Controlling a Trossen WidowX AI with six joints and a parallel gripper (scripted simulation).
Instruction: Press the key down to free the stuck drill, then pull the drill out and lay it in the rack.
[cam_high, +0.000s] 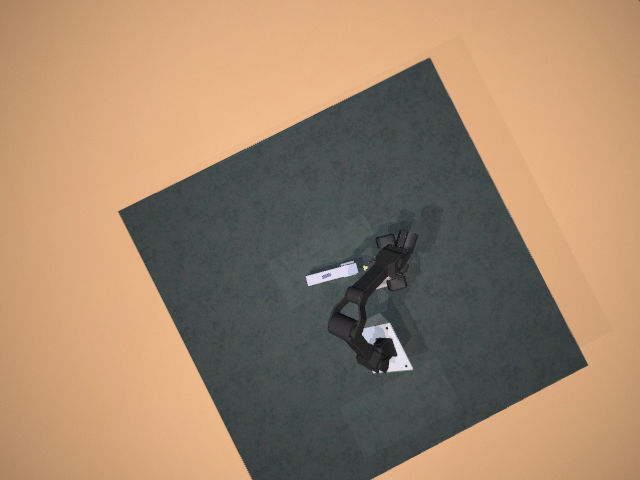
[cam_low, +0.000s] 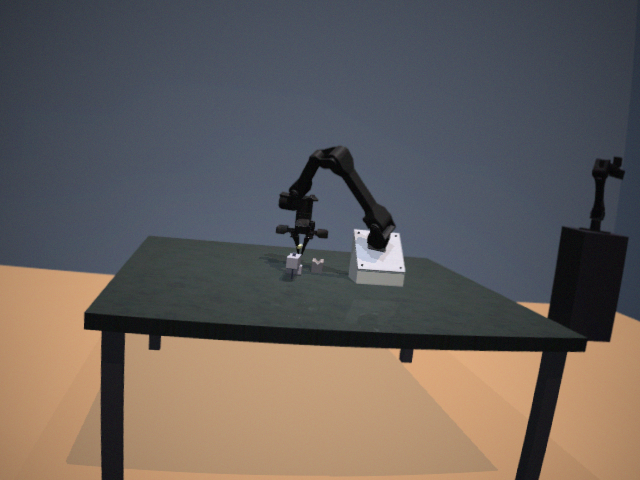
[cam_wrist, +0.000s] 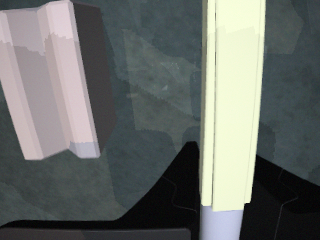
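The drill lies 40 mm to the left of my gripper tip and 40 mm above it. From my gripper tip the other things lie so: rack (70 mm behind, 40 mm to the left, 30 mm below); housing (190 mm to the left, 20 mm ahead).
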